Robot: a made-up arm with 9 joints. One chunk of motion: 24 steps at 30 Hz.
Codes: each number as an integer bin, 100 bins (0 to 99) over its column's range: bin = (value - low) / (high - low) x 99, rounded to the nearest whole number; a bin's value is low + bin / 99 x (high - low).
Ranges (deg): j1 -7..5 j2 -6..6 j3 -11..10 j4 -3..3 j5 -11..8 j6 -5..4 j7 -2..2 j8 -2..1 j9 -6..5
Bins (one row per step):
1: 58 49 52 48 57 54 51 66 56
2: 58 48 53 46 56 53 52 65 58
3: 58 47 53 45 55 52 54 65 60
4: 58 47 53 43 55 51 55 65 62
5: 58 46 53 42 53 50 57 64 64
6: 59 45 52 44 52 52 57 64 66
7: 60 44 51 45 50 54 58 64 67
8: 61 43 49 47 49 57 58 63 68
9: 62 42 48 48 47 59 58 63 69
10: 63 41 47 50 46 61 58 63 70
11: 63 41 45 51 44 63 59 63 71
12: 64 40 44 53 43 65 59 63 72
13: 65 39 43 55 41 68 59 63 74
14: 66 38 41 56 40 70 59 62 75
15: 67 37 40 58 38 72 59 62 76
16: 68 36 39 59 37 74 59 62 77
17: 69 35 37 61 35 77 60 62 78
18: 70 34 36 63 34 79 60 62 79
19: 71 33 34 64 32 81 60 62 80
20: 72 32 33 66 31 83 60 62 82
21: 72 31 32 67 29 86 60 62 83
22: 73 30 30 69 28 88 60 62 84
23: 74 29 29 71 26 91 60 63 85
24: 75 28 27 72 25 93 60 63 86
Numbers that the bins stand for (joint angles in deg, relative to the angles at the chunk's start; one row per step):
1: 0.03 -0.06 0.03 -0.09 -0.06 -0.09 0.06 0.00 0.22
2: 0.03 -0.18 0.24 -0.21 -0.25 -0.18 0.10 -0.03 0.44
3: 0.03 -0.30 0.24 -0.27 -0.44 -0.27 0.18 -0.03 0.67
4: 0.03 -0.30 0.24 -0.39 -0.44 -0.36 0.22 -0.03 0.89
5: 0.03 -0.42 0.24 -0.45 -0.83 -0.45 0.30 -0.06 1.11
6: 0.15 -0.55 0.03 -0.33 -1.02 -0.27 0.30 -0.06 1.33
7: 0.27 -0.67 -0.18 -0.27 -1.40 -0.09 0.34 -0.06 1.44
8: 0.39 -0.79 -0.61 -0.15 -1.60 0.18 0.34 -0.09 1.56
9: 0.52 -0.91 -0.82 -0.09 -1.98 0.36 0.34 -0.09 1.67
10: 0.64 -1.03 -1.03 0.03 -2.17 0.55 0.34 -0.09 1.78
11: 0.64 -1.03 -1.45 0.09 -2.56 0.73 0.38 -0.09 1.89
12: 0.76 -1.15 -1.67 0.21 -2.75 0.91 0.38 -0.09 2.00
13: 0.88 -1.27 -1.88 0.33 -3.13 1.18 0.38 -0.09 2.22
14: 1.00 -1.39 -2.30 0.39 -3.32 1.36 0.38 -0.12 2.33
15: 1.12 -1.52 -2.52 0.52 -3.71 1.55 0.38 -0.12 2.44
16: 1.24 -1.64 -2.73 0.58 -3.90 1.73 0.38 -0.12 2.56
17: 1.36 -1.76 -3.15 0.70 -4.28 2.00 0.42 -0.12 2.67
18: 1.48 -1.88 -3.36 0.82 -4.47 2.18 0.42 -0.12 2.78
19: 1.61 -2.00 -3.79 0.88 -4.86 2.36 0.42 -0.12 2.89
20: 1.73 -2.12 -4.00 1.00 -5.05 2.55 0.42 -0.12 3.11
21: 1.73 -2.24 -4.21 1.06 -5.43 2.82 0.42 -0.12 3.22
22: 1.85 -2.36 -4.64 1.18 -5.63 3.00 0.42 -0.12 3.33
23: 1.97 -2.48 -4.85 1.30 -6.01 3.27 0.42 -0.09 3.44
24: 2.09 -2.61 -5.27 1.36 -6.20 3.45 0.42 -0.09 3.56

